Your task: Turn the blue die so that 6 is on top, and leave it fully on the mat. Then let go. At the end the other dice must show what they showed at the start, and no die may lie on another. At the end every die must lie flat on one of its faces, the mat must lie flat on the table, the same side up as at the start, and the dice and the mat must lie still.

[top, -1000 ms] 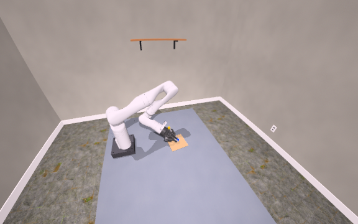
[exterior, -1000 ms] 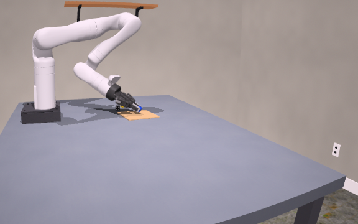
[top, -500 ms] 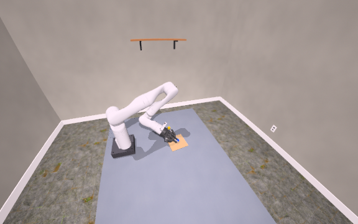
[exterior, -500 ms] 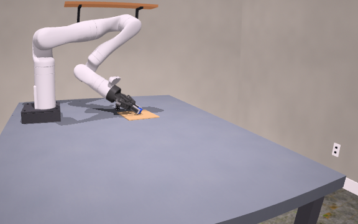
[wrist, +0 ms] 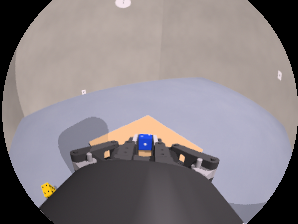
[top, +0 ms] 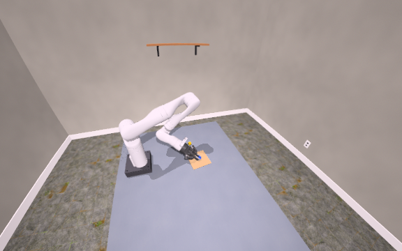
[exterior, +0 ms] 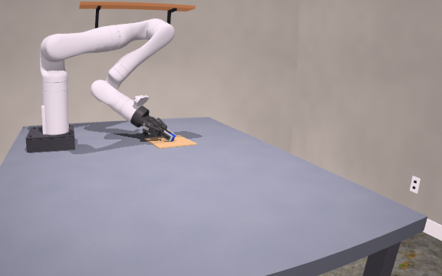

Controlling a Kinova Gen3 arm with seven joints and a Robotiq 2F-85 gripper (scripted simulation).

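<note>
My hand is 10 mm to the left of the blue die, 10 mm short of it and 10 mm above it. Round my hand: black die (110 mm to the left, 70 mm behind, 10 mm below); mat (20 mm below); yellow die (170 mm to the left, 30 mm behind, 10 mm below).
</note>
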